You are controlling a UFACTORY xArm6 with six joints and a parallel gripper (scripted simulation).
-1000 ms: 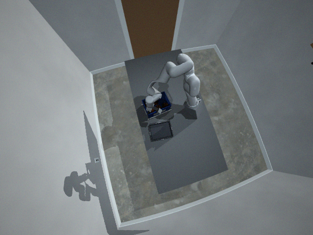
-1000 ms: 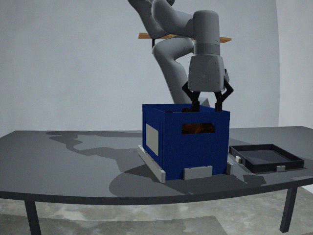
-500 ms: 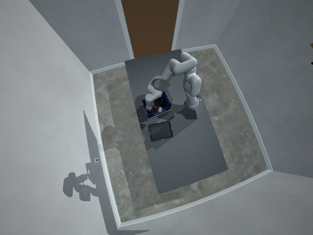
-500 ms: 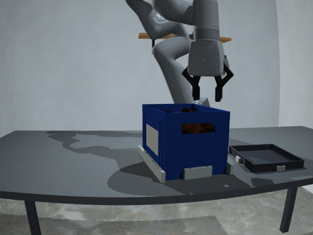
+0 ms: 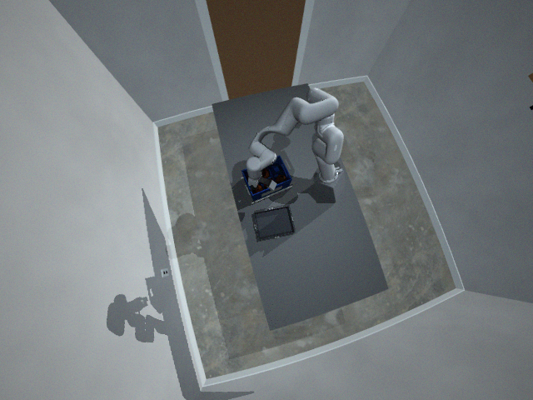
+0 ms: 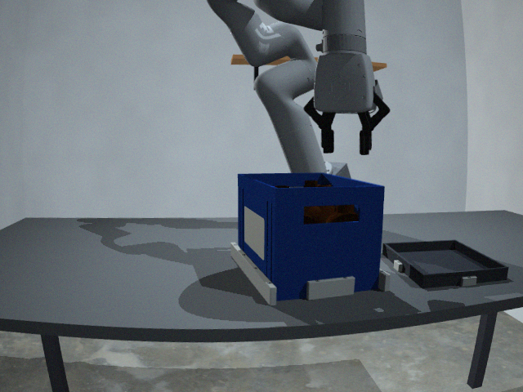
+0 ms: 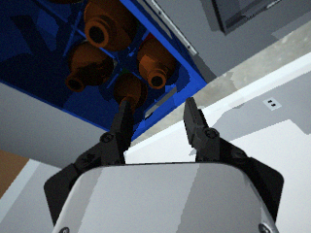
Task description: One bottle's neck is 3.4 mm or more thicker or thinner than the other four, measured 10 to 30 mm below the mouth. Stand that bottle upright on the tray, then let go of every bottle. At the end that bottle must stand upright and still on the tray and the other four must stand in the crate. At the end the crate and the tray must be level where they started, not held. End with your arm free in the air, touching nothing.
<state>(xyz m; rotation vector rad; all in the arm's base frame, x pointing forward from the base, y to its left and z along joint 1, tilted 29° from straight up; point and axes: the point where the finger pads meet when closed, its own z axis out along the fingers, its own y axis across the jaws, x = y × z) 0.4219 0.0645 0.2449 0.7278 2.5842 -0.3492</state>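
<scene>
The bottle is 150 mm below my hand, 100 mm to the right of it and 70 mm behind it. The rest, counted from my hand: blue crate 160 mm below, 80 mm behind, 60 mm to the right; dark tray 230 mm to the left, 230 mm below, 60 mm behind.
</scene>
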